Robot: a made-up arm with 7 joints. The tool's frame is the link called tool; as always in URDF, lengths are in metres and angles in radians. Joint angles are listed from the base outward.
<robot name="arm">
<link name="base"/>
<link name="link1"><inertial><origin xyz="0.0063 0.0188 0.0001"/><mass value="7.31"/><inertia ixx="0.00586" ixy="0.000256" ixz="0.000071" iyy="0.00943" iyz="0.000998" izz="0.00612"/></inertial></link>
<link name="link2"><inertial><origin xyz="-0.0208 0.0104 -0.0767"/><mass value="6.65"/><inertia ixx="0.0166" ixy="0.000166" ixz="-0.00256" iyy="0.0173" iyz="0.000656" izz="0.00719"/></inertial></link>
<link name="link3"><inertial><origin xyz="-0.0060 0.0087 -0.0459"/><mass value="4.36"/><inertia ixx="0.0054" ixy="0" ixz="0.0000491" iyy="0.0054" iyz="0" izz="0.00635"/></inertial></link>
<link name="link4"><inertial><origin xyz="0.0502 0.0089 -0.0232"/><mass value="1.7"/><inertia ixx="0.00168" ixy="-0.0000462" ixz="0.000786" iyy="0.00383" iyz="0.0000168" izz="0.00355"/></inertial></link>
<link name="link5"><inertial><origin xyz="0.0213 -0.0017 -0.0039"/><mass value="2.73"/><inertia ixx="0.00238" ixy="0" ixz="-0.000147" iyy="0.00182" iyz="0" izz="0.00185"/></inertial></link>
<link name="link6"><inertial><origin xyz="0.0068 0.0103 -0.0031"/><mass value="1.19"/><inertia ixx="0.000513" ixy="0" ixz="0" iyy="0.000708" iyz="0" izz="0.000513"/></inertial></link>
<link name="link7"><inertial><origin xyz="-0.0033 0.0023 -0.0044"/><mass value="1.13"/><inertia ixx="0.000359" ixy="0" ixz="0.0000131" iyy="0.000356" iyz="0" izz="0.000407"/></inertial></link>
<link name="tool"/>
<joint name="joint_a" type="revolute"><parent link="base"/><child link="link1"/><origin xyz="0 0 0" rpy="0 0 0"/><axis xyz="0.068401 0.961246 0.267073"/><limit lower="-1.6" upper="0.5"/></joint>
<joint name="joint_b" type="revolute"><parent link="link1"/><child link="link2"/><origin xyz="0 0.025 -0.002" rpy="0 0 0"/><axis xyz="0.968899 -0.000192 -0.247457"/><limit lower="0" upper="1.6"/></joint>
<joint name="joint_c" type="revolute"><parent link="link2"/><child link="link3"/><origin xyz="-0.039 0.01 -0.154" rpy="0 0 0"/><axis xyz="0.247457 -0.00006 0.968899"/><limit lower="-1.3" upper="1.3"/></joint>
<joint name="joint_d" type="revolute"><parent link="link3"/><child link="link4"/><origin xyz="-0.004 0 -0.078" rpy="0 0 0"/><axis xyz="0.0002 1 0.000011"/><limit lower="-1.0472" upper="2.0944"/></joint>
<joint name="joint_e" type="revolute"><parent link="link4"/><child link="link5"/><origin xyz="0.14 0.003 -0.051" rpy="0 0 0"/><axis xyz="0.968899 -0.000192 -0.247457"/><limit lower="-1.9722" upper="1.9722"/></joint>
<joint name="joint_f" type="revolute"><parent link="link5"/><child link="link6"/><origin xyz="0.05 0 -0.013" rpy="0 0 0"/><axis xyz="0.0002 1 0.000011"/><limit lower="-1.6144" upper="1.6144"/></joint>
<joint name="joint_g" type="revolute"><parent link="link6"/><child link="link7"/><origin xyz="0.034 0 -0.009" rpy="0 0 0"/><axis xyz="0.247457 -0.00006 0.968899"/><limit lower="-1.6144" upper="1.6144"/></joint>
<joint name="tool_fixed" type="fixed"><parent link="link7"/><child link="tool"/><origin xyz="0 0 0" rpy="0 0.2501 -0.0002"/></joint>
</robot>
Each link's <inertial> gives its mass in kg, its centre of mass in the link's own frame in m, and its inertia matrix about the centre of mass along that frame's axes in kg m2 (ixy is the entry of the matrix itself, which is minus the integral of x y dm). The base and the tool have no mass. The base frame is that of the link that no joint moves.
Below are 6 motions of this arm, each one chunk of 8 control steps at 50 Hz.
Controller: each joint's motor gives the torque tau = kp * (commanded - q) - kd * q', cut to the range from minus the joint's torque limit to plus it. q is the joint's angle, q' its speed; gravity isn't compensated. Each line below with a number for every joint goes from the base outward.
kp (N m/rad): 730 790 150 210 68 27 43
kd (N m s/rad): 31 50 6.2 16 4.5 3.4 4
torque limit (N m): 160 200 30 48 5 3 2.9
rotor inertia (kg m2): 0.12 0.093 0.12 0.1 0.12 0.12 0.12
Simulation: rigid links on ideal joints. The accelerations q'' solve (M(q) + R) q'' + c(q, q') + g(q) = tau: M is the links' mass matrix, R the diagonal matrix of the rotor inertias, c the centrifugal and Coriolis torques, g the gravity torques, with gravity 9.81 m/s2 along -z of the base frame. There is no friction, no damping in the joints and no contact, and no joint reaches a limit. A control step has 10 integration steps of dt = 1/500 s. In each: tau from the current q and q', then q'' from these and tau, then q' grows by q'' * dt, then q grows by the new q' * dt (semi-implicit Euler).
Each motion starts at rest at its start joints. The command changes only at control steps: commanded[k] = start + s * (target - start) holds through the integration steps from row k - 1 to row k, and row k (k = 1, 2, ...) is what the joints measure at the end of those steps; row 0 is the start. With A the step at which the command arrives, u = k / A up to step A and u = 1 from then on. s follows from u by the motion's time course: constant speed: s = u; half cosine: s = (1 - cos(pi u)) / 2; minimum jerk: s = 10 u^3 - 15 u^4 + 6 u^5; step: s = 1 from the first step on.
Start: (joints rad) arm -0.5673 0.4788 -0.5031 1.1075 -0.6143 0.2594 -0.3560
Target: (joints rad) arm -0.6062 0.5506 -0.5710 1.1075 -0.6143 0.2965 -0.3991
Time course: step
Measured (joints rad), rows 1 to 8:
1: -0.5701 0.4856 -0.5228 1.1086 -0.6151 0.2612 -0.3588
2: -0.5748 0.4963 -0.5517 1.1114 -0.6158 0.2650 -0.3645
3: -0.5790 0.5058 -0.5732 1.1142 -0.6160 0.2696 -0.3711
4: -0.5818 0.5130 -0.5850 1.1163 -0.6159 0.2744 -0.3775
5: -0.5833 0.5182 -0.5897 1.1179 -0.6156 0.2789 -0.3830
6: -0.5840 0.5219 -0.5902 1.1191 -0.6154 0.2829 -0.3875
7: -0.5842 0.5244 -0.5893 1.1200 -0.6153 0.2863 -0.3911
8: -0.5842 0.5260 -0.5881 1.1207 -0.6153 0.2892 -0.3938

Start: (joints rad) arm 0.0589 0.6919 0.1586 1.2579 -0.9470 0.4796 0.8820
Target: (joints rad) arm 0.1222 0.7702 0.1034 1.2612 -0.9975 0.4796 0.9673
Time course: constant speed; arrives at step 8
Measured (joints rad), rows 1 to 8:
1: 0.0586 0.6897 0.1563 1.2576 -0.9477 0.4793 0.8827
2: 0.0592 0.6865 0.1491 1.2564 -0.9498 0.4790 0.8848
3: 0.0614 0.6849 0.1384 1.2547 -0.9535 0.4788 0.8885
4: 0.0656 0.6858 0.1267 1.2531 -0.9583 0.4789 0.8939
5: 0.0715 0.6892 0.1160 1.2521 -0.9638 0.4790 0.9005
6: 0.0788 0.6947 0.1068 1.2516 -0.9698 0.4792 0.9083
7: 0.0869 0.7019 0.0993 1.2517 -0.9760 0.4794 0.9169
8: 0.0955 0.7103 0.0929 1.2522 -0.9823 0.4796 0.9262

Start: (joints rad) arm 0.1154 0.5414 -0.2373 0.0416 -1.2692 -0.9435 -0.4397
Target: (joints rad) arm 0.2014 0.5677 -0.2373 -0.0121 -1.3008 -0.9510 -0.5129
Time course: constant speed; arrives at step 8
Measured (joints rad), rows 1 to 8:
1: 0.1159 0.5393 -0.2384 0.0447 -1.2698 -0.9432 -0.4403
2: 0.1193 0.5370 -0.2429 0.0481 -1.2715 -0.9425 -0.4421
3: 0.1261 0.5357 -0.2498 0.0495 -1.2741 -0.9414 -0.4453
4: 0.1356 0.5353 -0.2574 0.0492 -1.2775 -0.9401 -0.4499
5: 0.1468 0.5358 -0.2646 0.0478 -1.2813 -0.9389 -0.4555
6: 0.1587 0.5369 -0.2706 0.0455 -1.2853 -0.9378 -0.4621
7: 0.1707 0.5386 -0.2749 0.0424 -1.2895 -0.9369 -0.4694
8: 0.1824 0.5408 -0.2775 0.0386 -1.2938 -0.9363 -0.4773

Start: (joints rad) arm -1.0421 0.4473 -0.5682 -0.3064 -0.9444 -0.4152 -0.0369
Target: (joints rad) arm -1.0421 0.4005 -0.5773 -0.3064 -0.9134 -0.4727 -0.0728
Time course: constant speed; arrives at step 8
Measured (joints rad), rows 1 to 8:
1: -1.0370 0.4446 -0.5692 -0.3047 -0.9439 -0.4155 -0.0372
2: -1.0278 0.4404 -0.5751 -0.3006 -0.9428 -0.4163 -0.0381
3: -1.0187 0.4357 -0.5856 -0.2952 -0.9411 -0.4174 -0.0396
4: -1.0114 0.4304 -0.5985 -0.2897 -0.9389 -0.4189 -0.0417
5: -1.0063 0.4247 -0.6117 -0.2850 -0.9362 -0.4209 -0.0444
6: -1.0033 0.4186 -0.6235 -0.2813 -0.9331 -0.4232 -0.0475
7: -1.0019 0.4125 -0.6326 -0.2788 -0.9297 -0.4262 -0.0510
8: -1.0016 0.4063 -0.6386 -0.2772 -0.9261 -0.4297 -0.0549

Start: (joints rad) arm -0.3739 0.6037 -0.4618 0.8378 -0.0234 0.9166 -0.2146
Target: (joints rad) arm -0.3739 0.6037 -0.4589 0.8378 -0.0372 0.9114 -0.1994
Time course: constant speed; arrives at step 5
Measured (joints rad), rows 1 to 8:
1: -0.3730 0.6008 -0.4619 0.8401 -0.0236 0.9162 -0.2144
2: -0.3703 0.5960 -0.4651 0.8428 -0.0247 0.9153 -0.2139
3: -0.3668 0.5911 -0.4712 0.8452 -0.0266 0.9142 -0.2129
4: -0.3633 0.5869 -0.4781 0.8474 -0.0291 0.9129 -0.2114
5: -0.3603 0.5834 -0.4843 0.8494 -0.0321 0.9116 -0.2096
6: -0.3581 0.5808 -0.4889 0.8511 -0.0350 0.9104 -0.2076
7: -0.3567 0.5790 -0.4915 0.8524 -0.0374 0.9093 -0.2058
8: -0.3561 0.5780 -0.4923 0.8533 -0.0392 0.9084 -0.2043

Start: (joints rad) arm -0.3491 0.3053 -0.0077 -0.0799 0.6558 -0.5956 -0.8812
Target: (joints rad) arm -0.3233 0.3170 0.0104 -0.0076 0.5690 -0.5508 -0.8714
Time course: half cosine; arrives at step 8
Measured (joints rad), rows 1 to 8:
1: -0.3473 0.3035 -0.0083 -0.0754 0.6556 -0.5954 -0.8812
2: -0.3426 0.3012 -0.0113 -0.0663 0.6542 -0.5946 -0.8810
3: -0.3364 0.2995 -0.0159 -0.0550 0.6507 -0.5930 -0.8807
4: -0.3297 0.2985 -0.0205 -0.0422 0.6444 -0.5905 -0.8801
5: -0.3230 0.2982 -0.0241 -0.0285 0.6351 -0.5871 -0.8793
6: -0.3167 0.2985 -0.0258 -0.0144 0.6236 -0.5828 -0.8783
7: -0.3112 0.2991 -0.0255 -0.0010 0.6110 -0.5778 -0.8771
8: -0.3068 0.2998 -0.0236 0.0108 0.5991 -0.5724 -0.8759

